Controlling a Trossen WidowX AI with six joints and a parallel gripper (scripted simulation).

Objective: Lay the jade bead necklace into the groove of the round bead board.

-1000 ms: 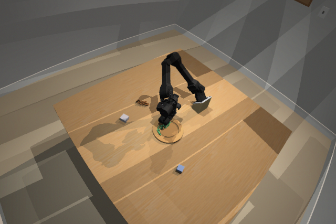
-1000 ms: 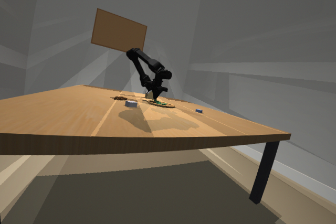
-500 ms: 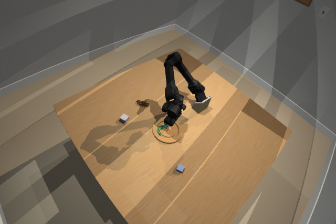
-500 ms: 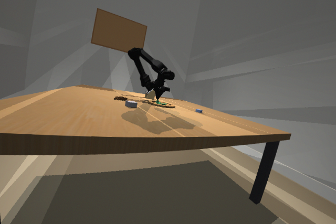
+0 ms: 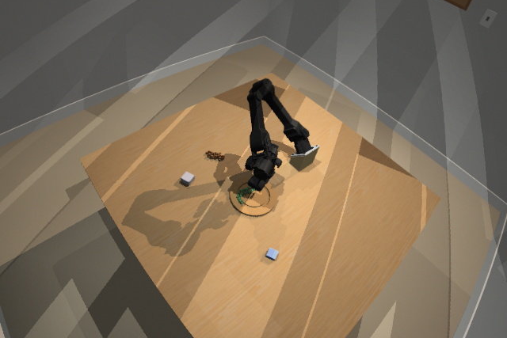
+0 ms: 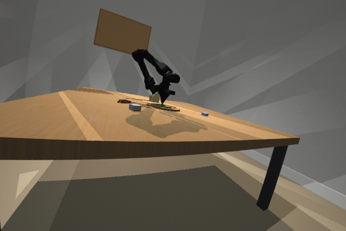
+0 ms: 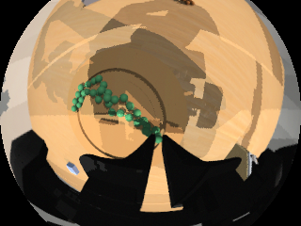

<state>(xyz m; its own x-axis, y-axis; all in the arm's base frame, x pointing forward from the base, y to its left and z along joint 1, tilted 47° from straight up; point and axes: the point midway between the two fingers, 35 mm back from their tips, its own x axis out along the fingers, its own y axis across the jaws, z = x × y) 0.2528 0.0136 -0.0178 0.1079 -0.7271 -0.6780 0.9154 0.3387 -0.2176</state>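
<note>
My gripper tip is now 60 mm short of the round wooden bead board, 20 mm to the right of it and 20 mm above it. The rest, counted from my gripper tip: blue block: 280 mm to the left, 150 mm ahead, 20 mm below; then pale grey block: 260 mm ahead, 190 mm to the right, 10 mm below.
</note>
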